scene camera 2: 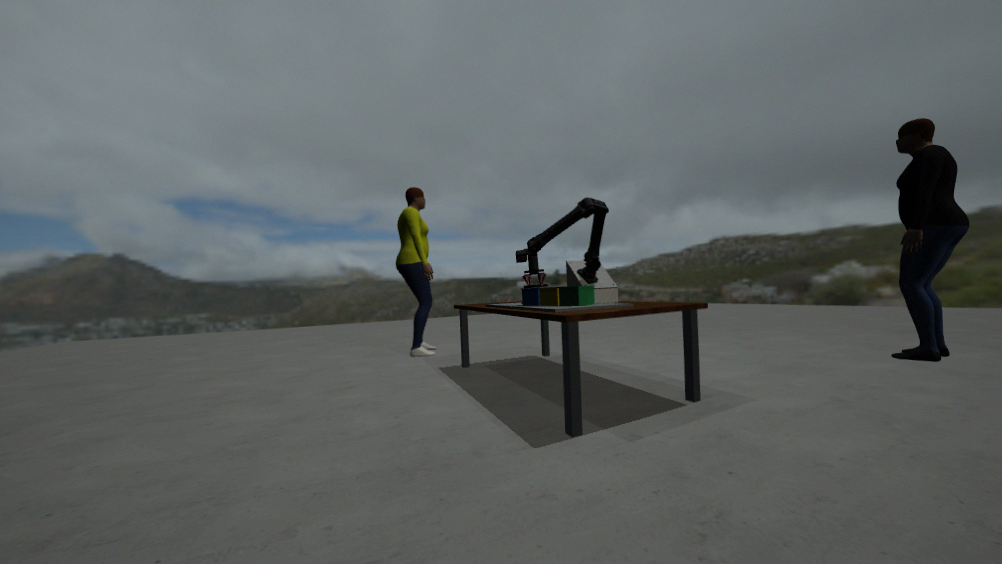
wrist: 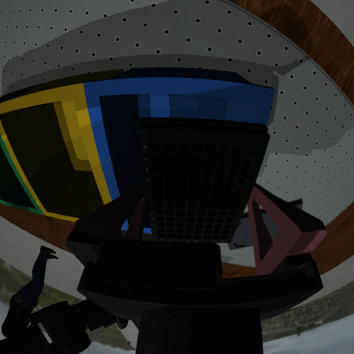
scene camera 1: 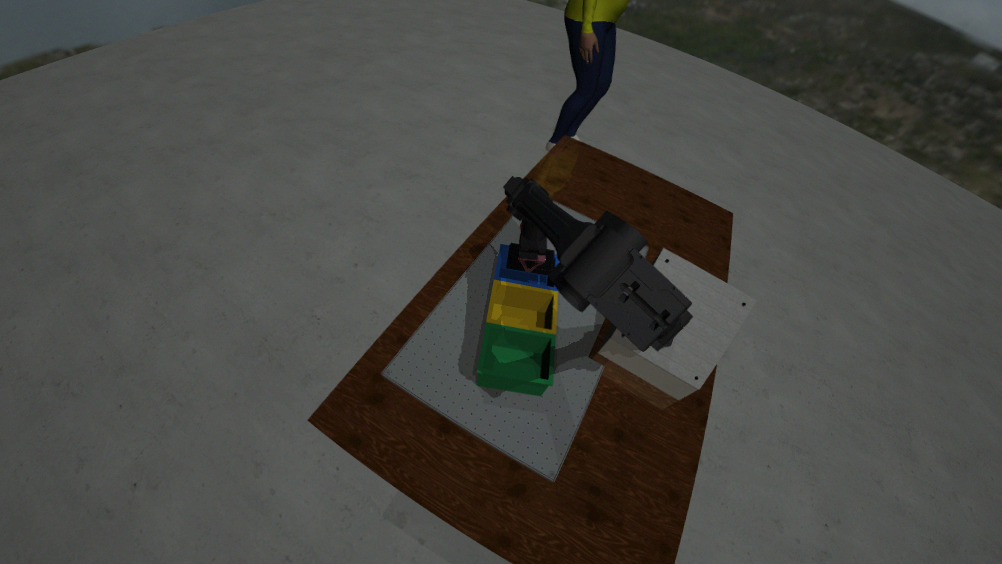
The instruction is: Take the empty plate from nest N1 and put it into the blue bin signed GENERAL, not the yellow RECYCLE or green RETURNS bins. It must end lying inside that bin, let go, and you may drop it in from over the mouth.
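Pixels of known places: gripper, between the fingertips: (scene camera 2: 535, 287) (wrist: 197, 185) (scene camera 1: 528, 259); arm's base, origin of its link: (scene camera 2: 587, 276).
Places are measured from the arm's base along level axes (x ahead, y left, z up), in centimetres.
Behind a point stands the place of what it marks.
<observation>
My gripper (scene camera 1: 531, 262) @(x 36.3, y -6.6, z -5.3 cm) (scene camera 2: 534, 279) @(x 36.3, y -6.6, z -5.3 cm) (wrist: 197, 185) @(x 36.3, y -6.6, z -5.3 cm) is shut on the black plate (scene camera 1: 516, 256) @(x 39.5, y -5.7, z -4.7 cm) (wrist: 200, 165) @(x 39.1, y -5.8, z -4.2 cm), a grid of small wells, with a reddish finger on each side. The plate looks roughly level and is over the mouth of the blue bin (scene camera 1: 499, 269) @(x 42.2, y -0.2, z -5.8 cm) (scene camera 2: 530, 297) @(x 43.2, y -2.6, z -11.2 cm) (wrist: 185, 86) @(x 43.4, y -3.4, z -5.8 cm), close to rim height; the exact gap cannot be told. The yellow bin (scene camera 1: 523, 294) @(x 33.9, y 2.5, z -8.5 cm) (wrist: 85, 120) @(x 39.3, y 3.2, z -5.8 cm) adjoins the blue one, and the green bin (scene camera 1: 515, 385) @(x 27.0, y 25.6, z -11.1 cm) (scene camera 2: 577, 295) @(x 35.8, y 27.1, z -10.5 cm) adjoins the yellow. Bin signs are not readable. Nest N1 cannot be identified.
The bins stand on a perforated grey board (scene camera 1: 448, 357) @(x 45.0, y 24.0, z -15.8 cm) on the wooden table (scene camera 1: 392, 434) @(x 48.3, y 46.3, z -17.1 cm). A pale metal box (scene camera 1: 708, 308) @(x -9.8, y -4.0, z 5.8 cm) stands by the arm base. A dark grey piece (wrist: 242, 232) @(x 18.8, y -22.9, z -14.6 cm) shows partly behind the right finger. People (scene camera 2: 413, 259) (scene camera 2: 929, 203) stand away from the table.
</observation>
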